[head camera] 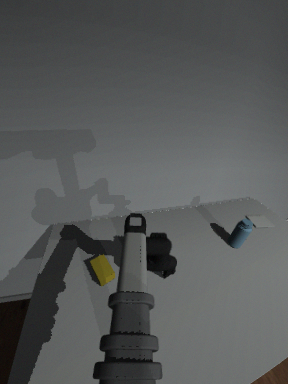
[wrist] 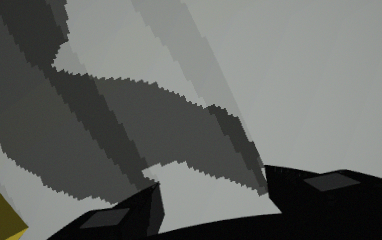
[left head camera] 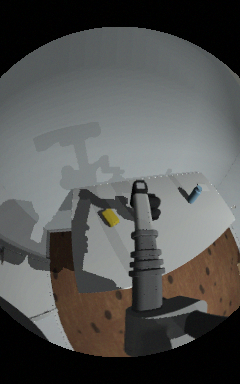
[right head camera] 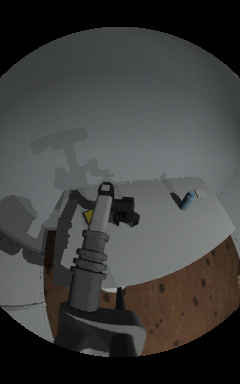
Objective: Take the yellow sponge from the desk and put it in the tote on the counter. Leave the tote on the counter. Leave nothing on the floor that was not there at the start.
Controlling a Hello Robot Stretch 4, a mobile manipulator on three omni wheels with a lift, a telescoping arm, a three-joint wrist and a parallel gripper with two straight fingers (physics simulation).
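Frame: origin at the robot's base, x ahead, y left, z up, level; metres.
Where they show: gripper, fingertip midpoint: [head camera: 153, 275] [wrist: 214, 190] [right head camera: 124, 224].
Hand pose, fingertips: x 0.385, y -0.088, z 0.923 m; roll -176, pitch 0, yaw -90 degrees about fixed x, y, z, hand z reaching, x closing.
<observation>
After its pixels a point has its place.
A yellow sponge [head camera: 102, 270] {x 0.377, y 0.121, z 0.967 m} [left head camera: 110, 217] {x 0.379, y 0.122, z 0.968 m} [right head camera: 88, 216] {x 0.390, y 0.143, z 0.967 m} [wrist: 10, 222] {x 0.381, y 0.079, z 0.933 m} lies on the grey-white desk [head camera: 210, 310] {x 0.254, y -0.288, z 0.923 m} [left head camera: 175, 235] {x 0.263, y -0.299, z 0.922 m} [right head camera: 160, 245] {x 0.252, y -0.311, z 0.922 m} [wrist: 320, 100] {x 0.438, y -0.181, z 0.923 m}, left of the arm. In the right head camera view the arm hides part of it. In the wrist view its corner shows at the lower left edge, outside the left finger. My gripper [wrist: 214, 190] {x 0.385, y -0.088, z 0.923 m} is open over the desk, its two dark fingers apart with bare desk between them. In the head view the wrist and gripper are partly hidden beside the arm. The tote and the counter do not show in these views.
A blue bottle [head camera: 240, 233] {x 0.530, y -0.513, z 1.033 m} [left head camera: 195, 194] {x 0.525, y -0.519, z 1.033 m} [right head camera: 187, 200] {x 0.525, y -0.519, z 1.035 m} stands on the desk to the right, beside a flat pale square [head camera: 261, 221] {x 0.724, y -0.844, z 0.932 m} [right head camera: 200, 193] {x 0.718, y -0.827, z 0.932 m}. A grey wall [head camera: 150, 100] {x 0.819, y -0.036, z 1.542 m} rises behind the desk. Brown floor [left head camera: 190, 280] {x -0.318, y -1.068, z -0.027 m} [right head camera: 175, 300] {x -0.443, y -0.931, z -0.027 m} lies in front of the desk.
</observation>
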